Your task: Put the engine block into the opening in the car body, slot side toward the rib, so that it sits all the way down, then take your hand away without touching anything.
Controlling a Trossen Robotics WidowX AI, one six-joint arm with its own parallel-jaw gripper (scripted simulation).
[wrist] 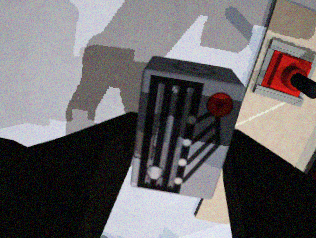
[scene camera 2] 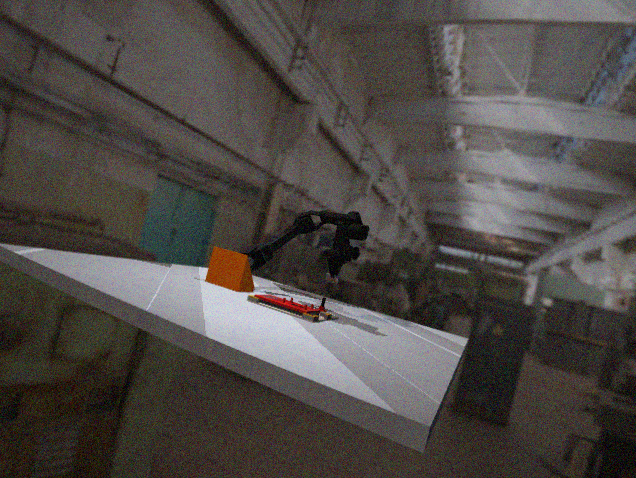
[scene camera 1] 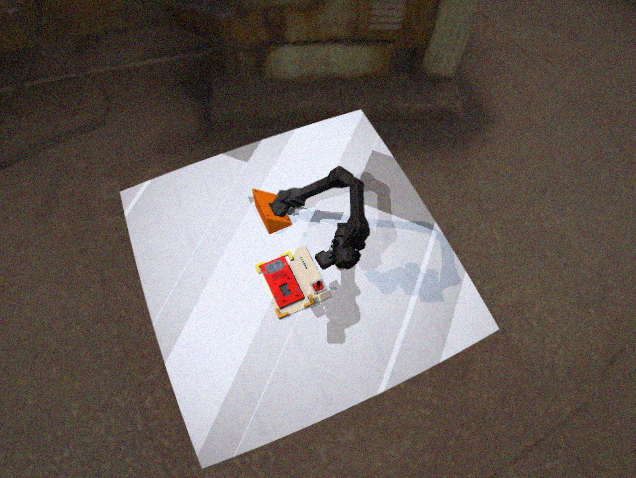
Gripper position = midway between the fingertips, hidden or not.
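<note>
My gripper (scene camera 2: 333,277) is carrying a grey engine block, and I can see the gripper in the wrist view too (wrist: 182,131). A red car body (scene camera 1: 280,280) is also visible to me.
</note>
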